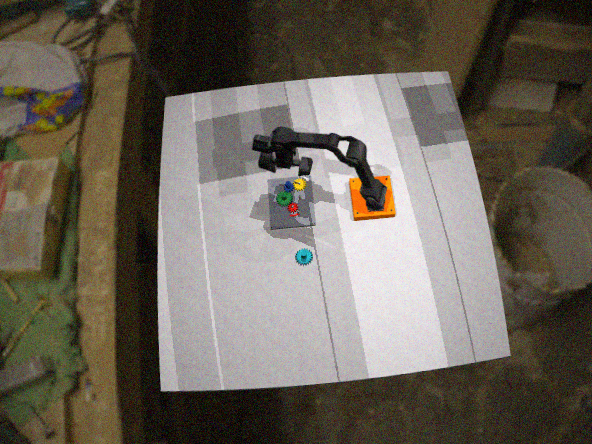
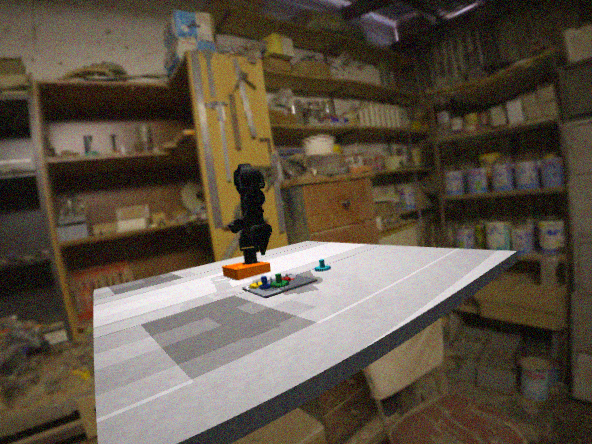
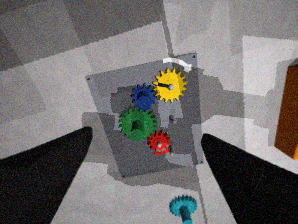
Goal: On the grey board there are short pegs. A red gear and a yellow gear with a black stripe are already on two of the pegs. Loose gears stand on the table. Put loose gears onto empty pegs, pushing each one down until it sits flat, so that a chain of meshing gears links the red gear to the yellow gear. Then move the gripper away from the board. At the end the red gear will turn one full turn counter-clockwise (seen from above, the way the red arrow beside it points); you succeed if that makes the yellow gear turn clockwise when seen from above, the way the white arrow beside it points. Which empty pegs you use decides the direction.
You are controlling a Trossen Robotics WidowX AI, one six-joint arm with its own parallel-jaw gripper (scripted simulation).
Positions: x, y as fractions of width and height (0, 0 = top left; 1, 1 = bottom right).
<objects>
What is my gripper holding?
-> Nothing.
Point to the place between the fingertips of my gripper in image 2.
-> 0.44, 0.57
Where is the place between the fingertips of my gripper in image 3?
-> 0.50, 0.60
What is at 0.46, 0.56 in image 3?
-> A green gear.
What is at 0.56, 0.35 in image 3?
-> A yellow gear.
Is my gripper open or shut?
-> Open.
</objects>
